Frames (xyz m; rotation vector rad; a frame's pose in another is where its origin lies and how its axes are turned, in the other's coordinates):
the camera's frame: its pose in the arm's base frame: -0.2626 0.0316 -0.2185 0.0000 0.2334 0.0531
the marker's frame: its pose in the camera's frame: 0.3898 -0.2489 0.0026 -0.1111 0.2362 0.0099
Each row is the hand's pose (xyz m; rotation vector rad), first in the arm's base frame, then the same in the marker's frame.
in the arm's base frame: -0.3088 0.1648 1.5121 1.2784 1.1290 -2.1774
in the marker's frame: -1.1972 0.2298 1.4656 1.7854 1.0338 -1.7429
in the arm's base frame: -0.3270 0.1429 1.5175 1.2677 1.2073 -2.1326
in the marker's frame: -1.2169 0.2095 1.4595 1.7618 1.1003 -1.6921
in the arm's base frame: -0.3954 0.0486 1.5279 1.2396 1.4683 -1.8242
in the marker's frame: -1.2869 0.1219 1.4262 1.6615 1.2862 -1.3781
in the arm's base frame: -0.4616 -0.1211 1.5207 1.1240 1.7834 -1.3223
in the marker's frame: -1.3505 -0.0389 1.3685 1.4393 1.4948 -0.9072
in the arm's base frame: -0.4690 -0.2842 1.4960 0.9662 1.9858 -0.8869
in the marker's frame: -1.3535 -0.1974 1.3223 1.1974 1.6210 -0.5265
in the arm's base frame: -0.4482 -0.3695 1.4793 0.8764 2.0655 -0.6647
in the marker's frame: -1.3313 -0.2824 1.3057 1.0667 1.6683 -0.3383
